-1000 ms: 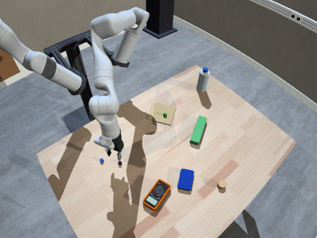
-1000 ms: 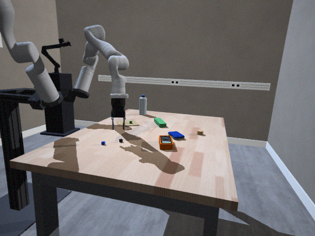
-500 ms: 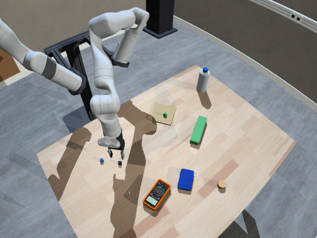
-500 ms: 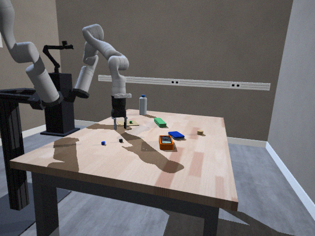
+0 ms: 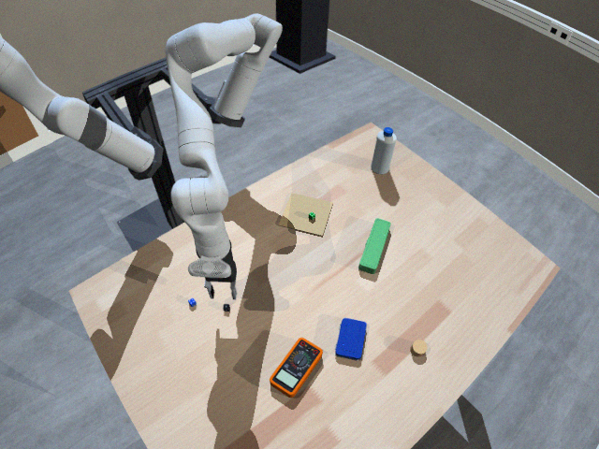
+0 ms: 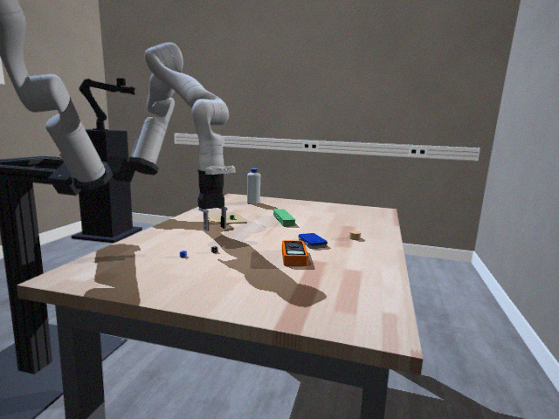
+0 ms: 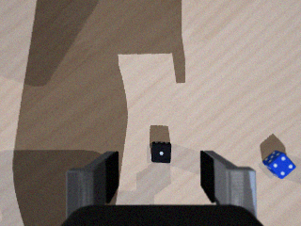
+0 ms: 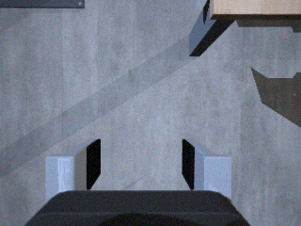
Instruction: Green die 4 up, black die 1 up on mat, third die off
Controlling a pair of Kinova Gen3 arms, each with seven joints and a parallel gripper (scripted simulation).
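Observation:
My left hand is 80 mm above the black die. From my left hand the other things lie so: blue die: 70 mm behind, 70 mm to the right, 80 mm below; green die: 70 mm behind, 380 mm to the left, 80 mm below; blue box: 290 mm ahead, 180 mm to the left, 80 mm below.

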